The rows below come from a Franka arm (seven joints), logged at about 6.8 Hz.
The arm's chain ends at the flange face. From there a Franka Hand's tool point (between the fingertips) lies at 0.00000 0.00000 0.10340 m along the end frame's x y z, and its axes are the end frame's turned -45 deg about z.
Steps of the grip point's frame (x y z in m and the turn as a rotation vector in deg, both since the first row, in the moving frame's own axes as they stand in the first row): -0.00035 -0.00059 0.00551 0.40 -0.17 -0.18; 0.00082 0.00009 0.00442 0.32 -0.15 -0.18; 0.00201 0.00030 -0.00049 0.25 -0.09 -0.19; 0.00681 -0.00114 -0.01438 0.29 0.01 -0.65; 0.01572 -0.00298 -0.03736 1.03 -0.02 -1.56
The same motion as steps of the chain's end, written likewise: 0.00006 0.00012 0.00551 0.16 -0.40 -0.18; 0.00124 -0.00030 0.00442 0.12 -0.33 -0.18; 0.00207 -0.00101 -0.00049 0.11 -0.24 -0.19; 0.00437 -0.00524 -0.01438 0.21 -0.20 -0.65; 0.01037 -0.01195 -0.03734 0.71 -0.74 -1.56
